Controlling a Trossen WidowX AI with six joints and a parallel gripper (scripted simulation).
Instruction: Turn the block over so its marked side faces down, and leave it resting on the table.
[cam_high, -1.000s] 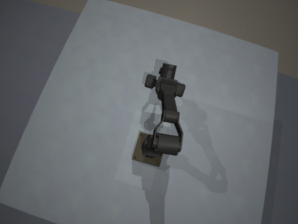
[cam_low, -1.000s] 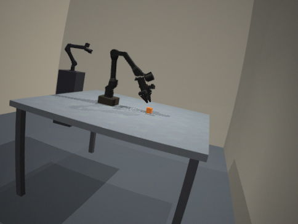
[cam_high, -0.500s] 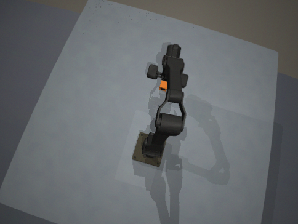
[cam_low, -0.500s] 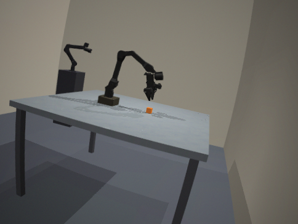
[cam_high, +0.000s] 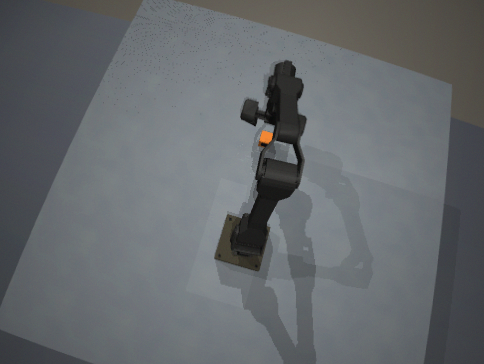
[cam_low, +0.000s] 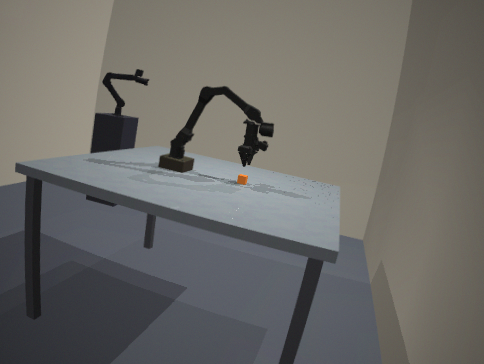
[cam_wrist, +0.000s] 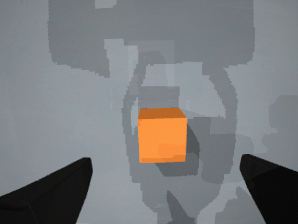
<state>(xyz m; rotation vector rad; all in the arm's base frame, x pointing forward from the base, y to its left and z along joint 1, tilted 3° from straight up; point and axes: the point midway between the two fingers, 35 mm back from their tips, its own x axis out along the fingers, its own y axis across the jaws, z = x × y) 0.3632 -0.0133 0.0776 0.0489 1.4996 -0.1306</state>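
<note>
Now: gripper tip 7 cm above the orange block and 2 cm past it.
</note>
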